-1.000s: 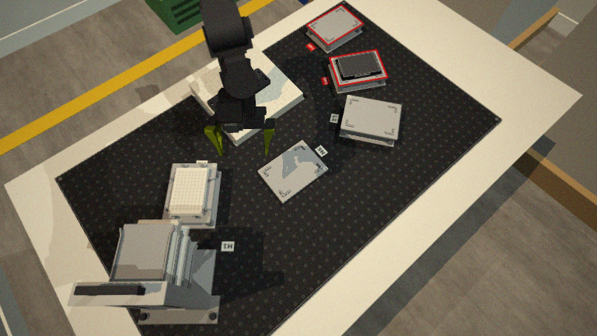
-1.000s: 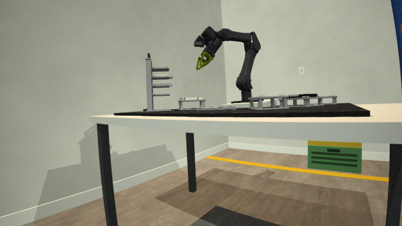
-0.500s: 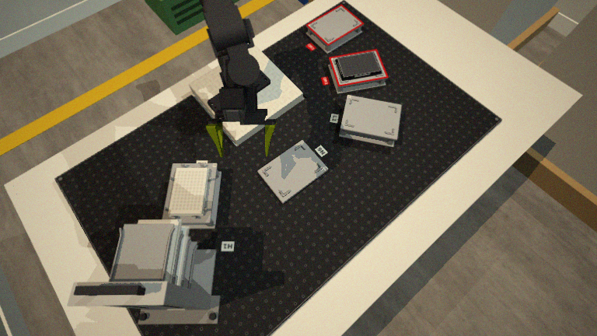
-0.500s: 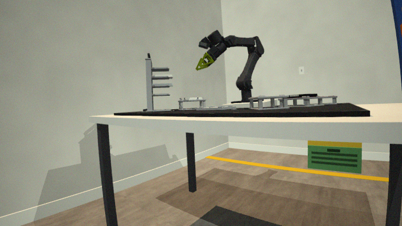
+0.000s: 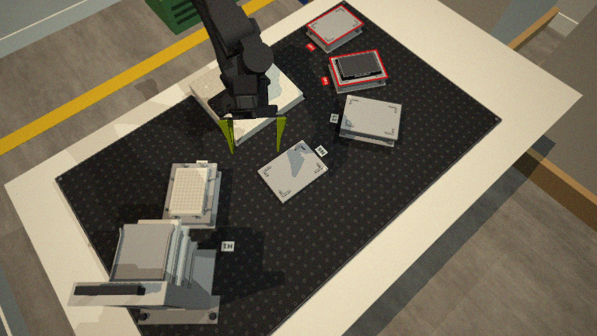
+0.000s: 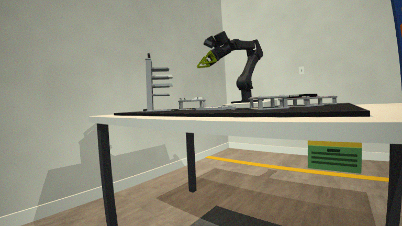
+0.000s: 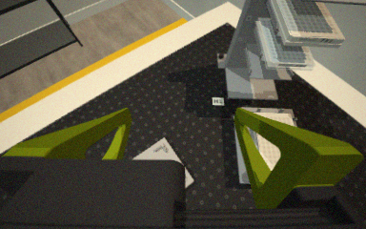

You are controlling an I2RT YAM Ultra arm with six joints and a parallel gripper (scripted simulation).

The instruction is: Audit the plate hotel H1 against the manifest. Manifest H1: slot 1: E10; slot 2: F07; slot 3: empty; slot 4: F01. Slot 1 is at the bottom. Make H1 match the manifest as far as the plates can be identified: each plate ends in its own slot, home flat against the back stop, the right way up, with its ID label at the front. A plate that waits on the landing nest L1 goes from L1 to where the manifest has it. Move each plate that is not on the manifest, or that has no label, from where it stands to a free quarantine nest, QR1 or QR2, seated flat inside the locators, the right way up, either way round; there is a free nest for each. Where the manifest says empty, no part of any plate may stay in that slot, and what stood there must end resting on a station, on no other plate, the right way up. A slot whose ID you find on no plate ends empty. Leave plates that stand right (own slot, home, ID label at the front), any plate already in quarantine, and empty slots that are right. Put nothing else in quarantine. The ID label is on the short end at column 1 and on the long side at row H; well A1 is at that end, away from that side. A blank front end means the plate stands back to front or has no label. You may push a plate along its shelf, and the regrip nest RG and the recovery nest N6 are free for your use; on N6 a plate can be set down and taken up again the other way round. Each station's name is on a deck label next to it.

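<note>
Now: hand 10 cm past the white well plate, 16 cm to the left of it and 18 cm above it. The rest, counted from my hand: regrip nest: 10 cm behind, 16 cm to the right, 19 cm below; then recovery nest N6: 1 cm ahead, 9 cm to the left, 24 cm below; then A1 mark: 7 cm ahead, 16 cm to the left, 23 cm below.
</note>
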